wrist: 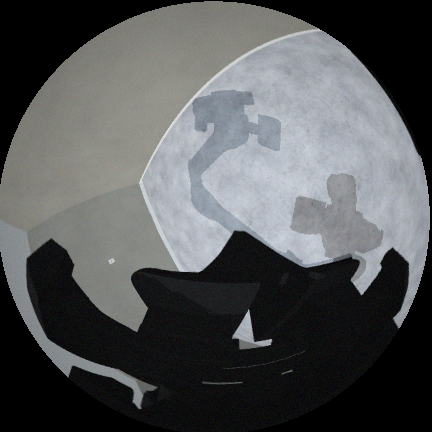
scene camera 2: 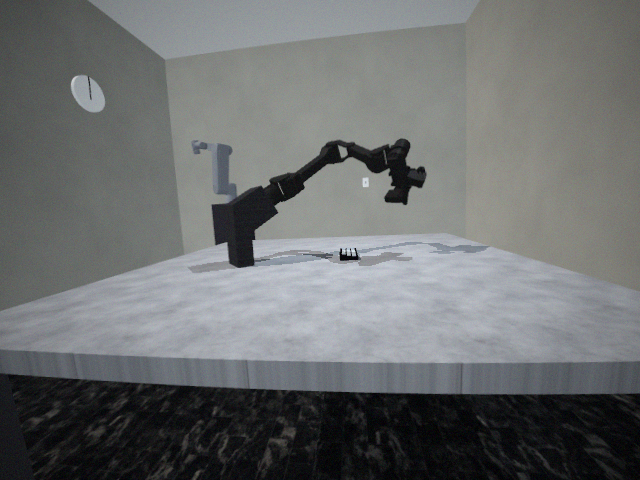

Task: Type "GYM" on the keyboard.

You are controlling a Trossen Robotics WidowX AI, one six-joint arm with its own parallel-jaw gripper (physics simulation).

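Where they show: gripper, fingertip midpoint: [wrist: 238, 235] [scene camera 2: 405, 204]; arm's base at its link origin: [scene camera 2: 264, 200].
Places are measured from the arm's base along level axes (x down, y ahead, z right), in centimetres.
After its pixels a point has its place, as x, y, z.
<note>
A small black keyboard [scene camera 2: 348, 254] @[20.3, 28.9, -6.8] with white keys lies on the table in scene camera 2. Its letters are too small to read, and it does not show in the wrist view. My gripper [scene camera 2: 396, 198] @[4.1, 45.7, -25.2] [wrist: 238, 235] @[4.1, 45.7, -25.2] is shut with nothing between its fingers. In scene camera 2 it hangs high above the table, to the right of the keyboard and well apart from it. In the wrist view the dark gripper body fills the lower part.
The marbled table [scene camera 2: 330, 315] @[22.0, 41.8, 39.7] [wrist: 310, 150] @[22.0, 53.6, -17.5] carries shadows of the arm. The black arm's base [scene camera 2: 241, 250] @[16.3, -1.2, 12.6] stands left of the keyboard. A grey arm [scene camera 2: 221, 167] rises behind that base. A clock [scene camera 2: 87, 93] hangs on the left wall.
</note>
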